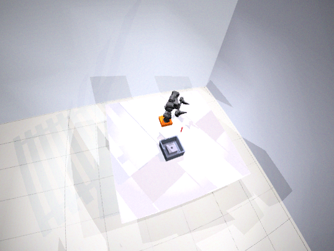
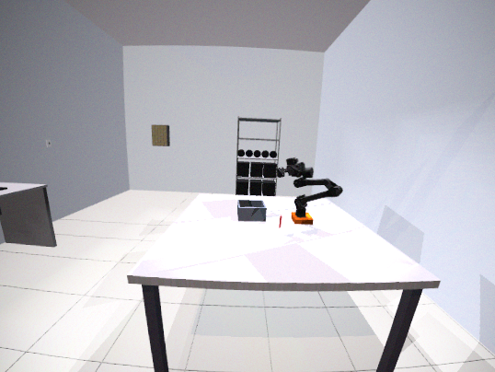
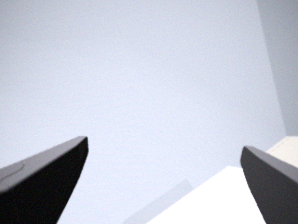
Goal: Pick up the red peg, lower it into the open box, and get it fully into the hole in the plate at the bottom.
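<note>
Right now the red peg is 34 cm below my gripper tip. From my gripper tip the other things lie so: grey box: 36 cm below, 20 cm to the right, 16 cm ahead; then pale plate: 34 cm below, 20 cm to the right, 16 cm ahead.
</note>
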